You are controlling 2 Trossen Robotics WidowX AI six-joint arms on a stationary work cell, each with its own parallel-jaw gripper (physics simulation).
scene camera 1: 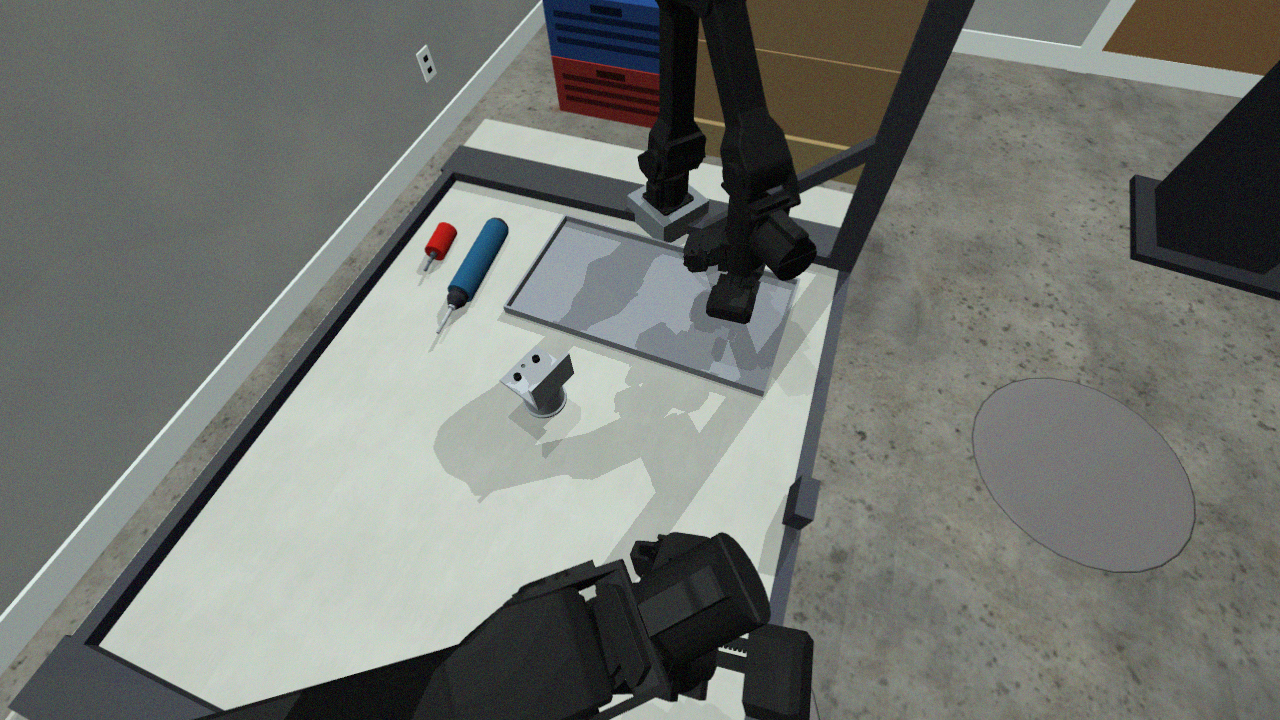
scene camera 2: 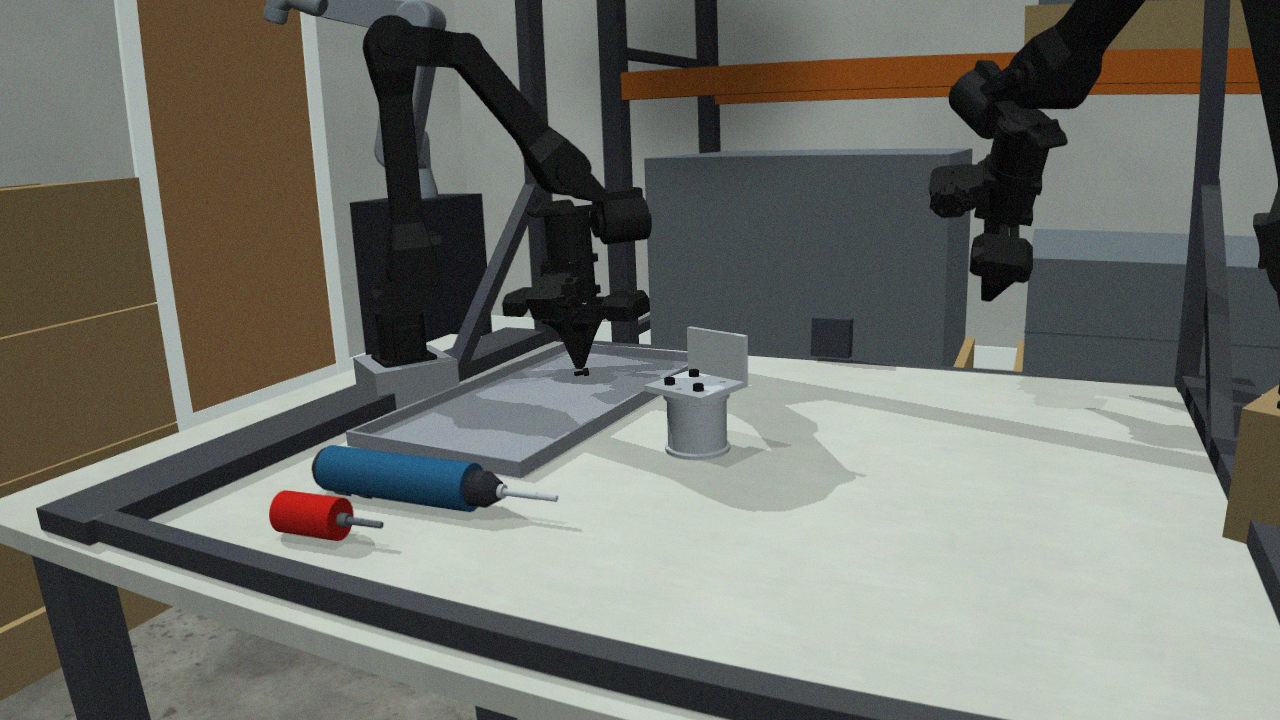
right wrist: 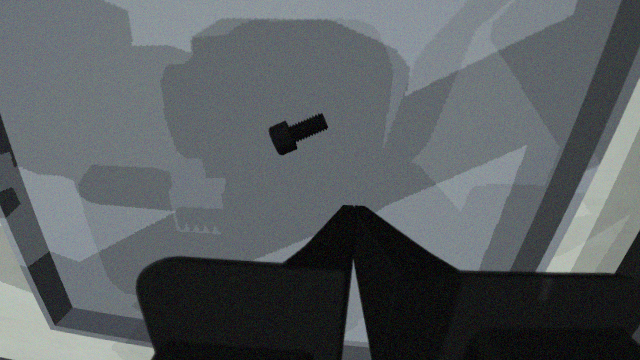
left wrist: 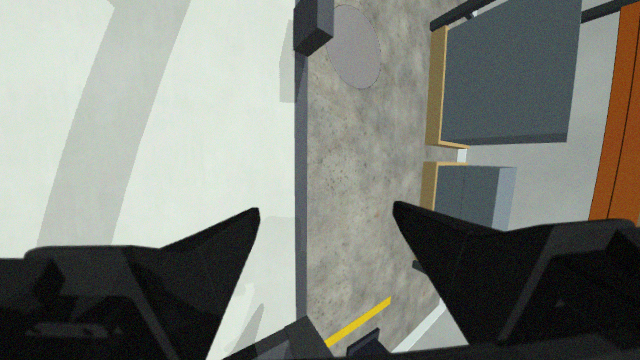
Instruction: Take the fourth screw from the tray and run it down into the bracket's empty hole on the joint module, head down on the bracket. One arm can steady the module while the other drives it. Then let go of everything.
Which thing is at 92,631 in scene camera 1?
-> A dark frame rail.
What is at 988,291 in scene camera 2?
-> The left gripper.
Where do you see a l-shaped bracket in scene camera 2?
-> At 721,357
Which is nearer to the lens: the red driver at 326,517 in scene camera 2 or the joint module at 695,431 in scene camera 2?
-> The red driver.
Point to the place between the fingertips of the right gripper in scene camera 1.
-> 737,303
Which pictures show the red driver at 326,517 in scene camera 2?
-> Scene camera 1 and scene camera 2 only.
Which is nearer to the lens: the joint module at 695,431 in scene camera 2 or the blue driver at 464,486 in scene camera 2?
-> The blue driver.
